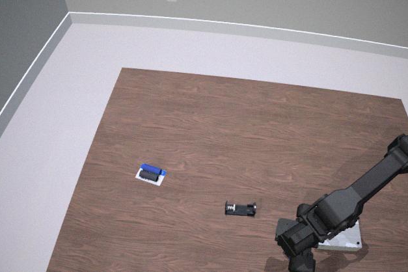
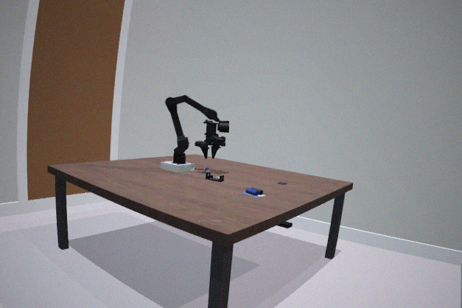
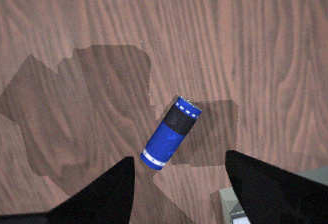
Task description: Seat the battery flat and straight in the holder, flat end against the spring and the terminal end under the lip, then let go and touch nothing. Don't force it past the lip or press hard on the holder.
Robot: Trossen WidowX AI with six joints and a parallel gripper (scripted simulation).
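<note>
Now: the battery 70 mm below my gripper tip and 10 mm behind it. The rest, counted from my gripper tip: dark block 440 mm ahead, 80 mm below, 40 mm to the left; then white card 420 mm ahead, 310 mm to the right, 70 mm below.
</note>
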